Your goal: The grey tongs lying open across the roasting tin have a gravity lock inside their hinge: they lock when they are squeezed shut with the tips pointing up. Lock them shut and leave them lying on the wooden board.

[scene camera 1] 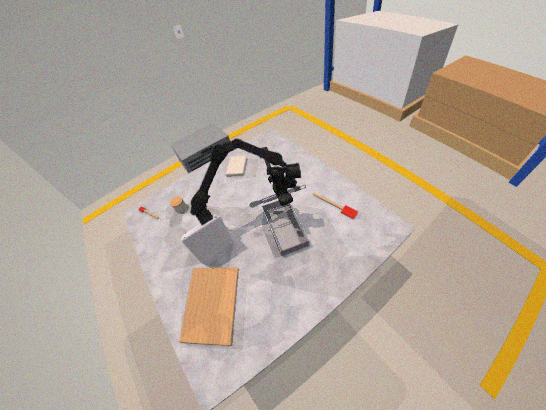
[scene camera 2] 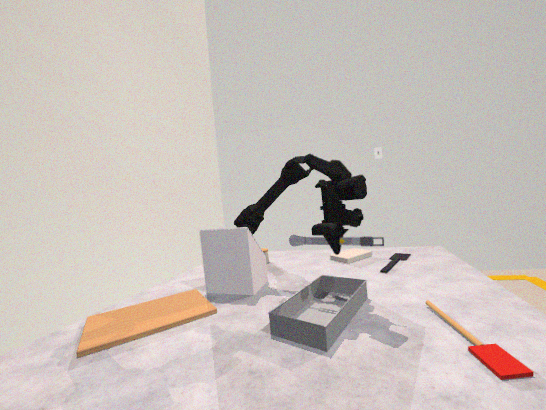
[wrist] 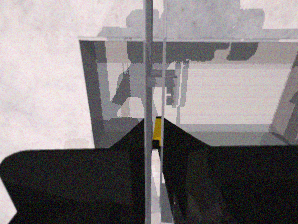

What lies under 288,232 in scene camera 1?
A grey roasting tin.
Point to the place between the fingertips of my gripper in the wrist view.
153,122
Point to a wooden board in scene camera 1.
208,319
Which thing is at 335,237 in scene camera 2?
My gripper.
